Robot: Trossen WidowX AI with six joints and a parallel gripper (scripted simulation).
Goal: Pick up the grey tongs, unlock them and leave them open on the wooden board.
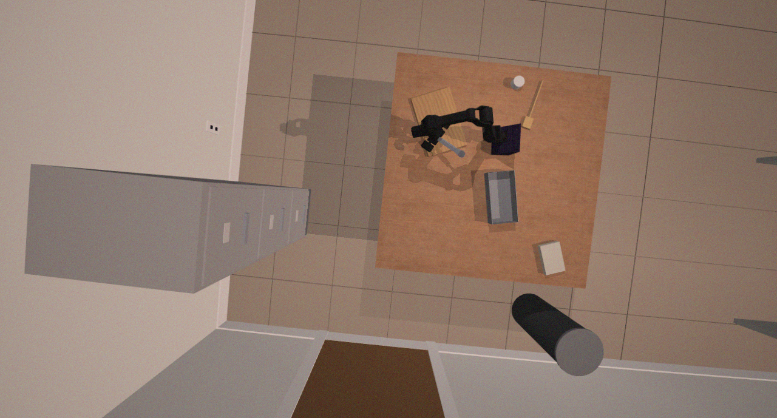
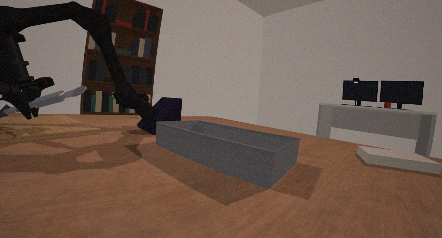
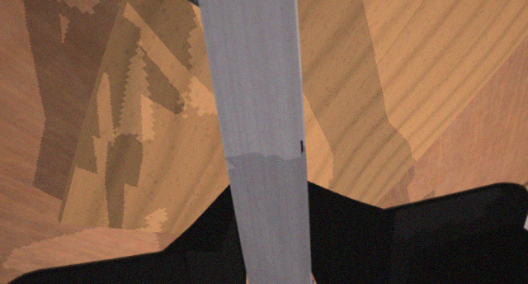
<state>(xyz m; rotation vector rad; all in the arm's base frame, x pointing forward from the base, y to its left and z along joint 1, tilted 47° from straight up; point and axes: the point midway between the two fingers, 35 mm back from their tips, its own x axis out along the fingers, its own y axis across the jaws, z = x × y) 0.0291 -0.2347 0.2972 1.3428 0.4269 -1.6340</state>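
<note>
Now: the wooden board 110 mm behind my gripper tip, 10 mm to the left of it and 40 mm below it. From my gripper tip the other things lie so: white cup 360 mm behind, 460 mm to the left, 30 mm below; grey roasting tin 320 mm ahead, 390 mm to the left, 10 mm below.
</note>
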